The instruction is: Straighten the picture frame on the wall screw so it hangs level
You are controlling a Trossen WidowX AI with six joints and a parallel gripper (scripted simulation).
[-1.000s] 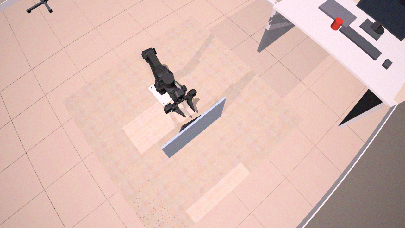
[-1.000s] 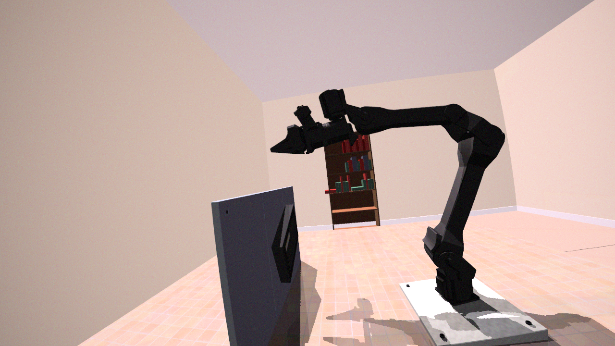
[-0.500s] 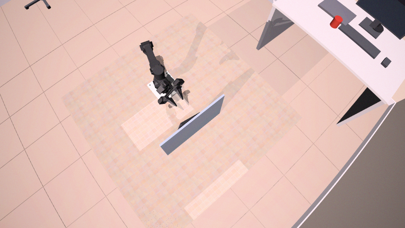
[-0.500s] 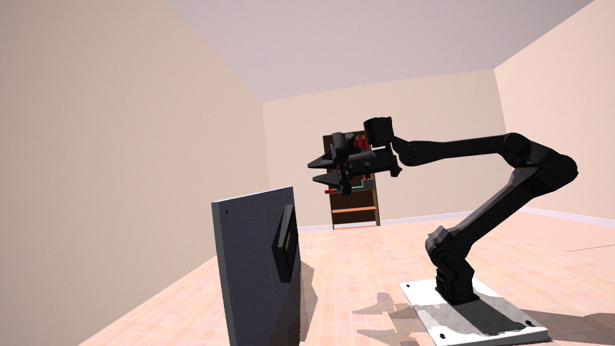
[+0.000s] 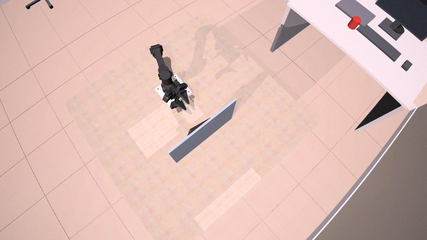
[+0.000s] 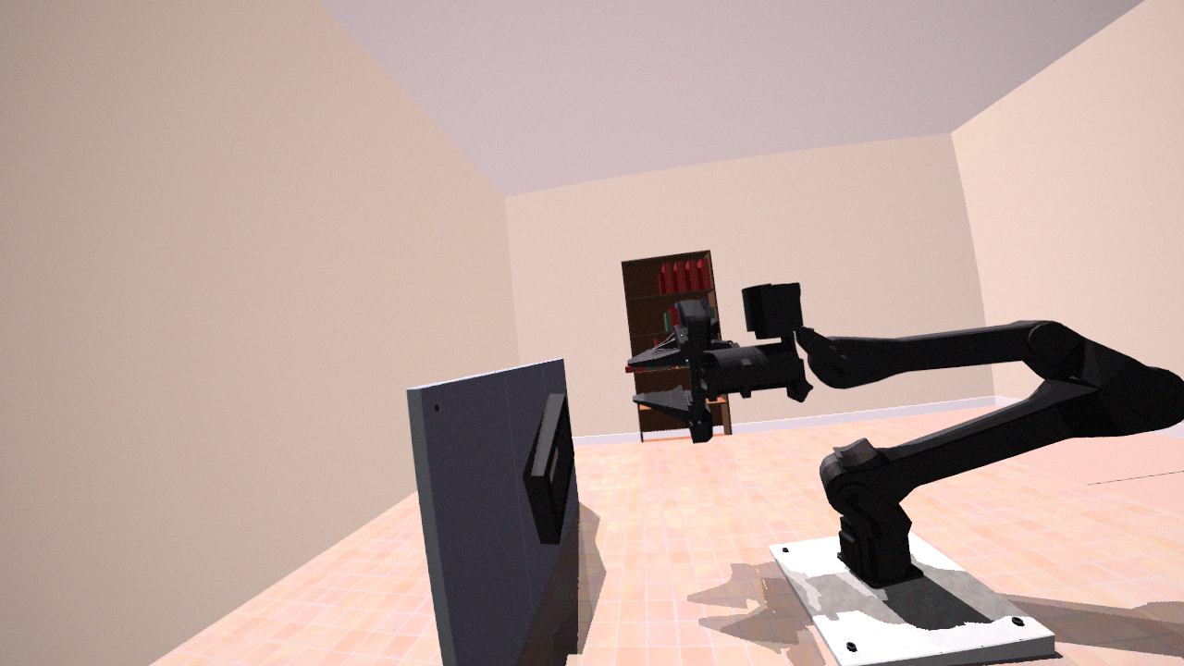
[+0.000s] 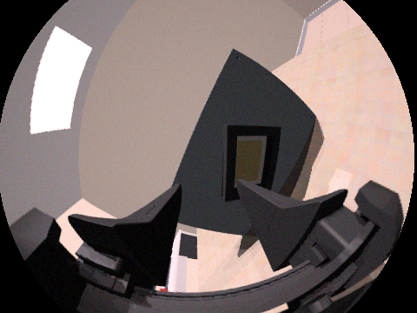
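The picture frame is 130 mm ahead of my gripper tip, 30 mm to the right of it and 110 mm below it. The rest, counted from my gripper tip: wall panel 140 mm ahead, 20 mm to the right, 120 mm below.
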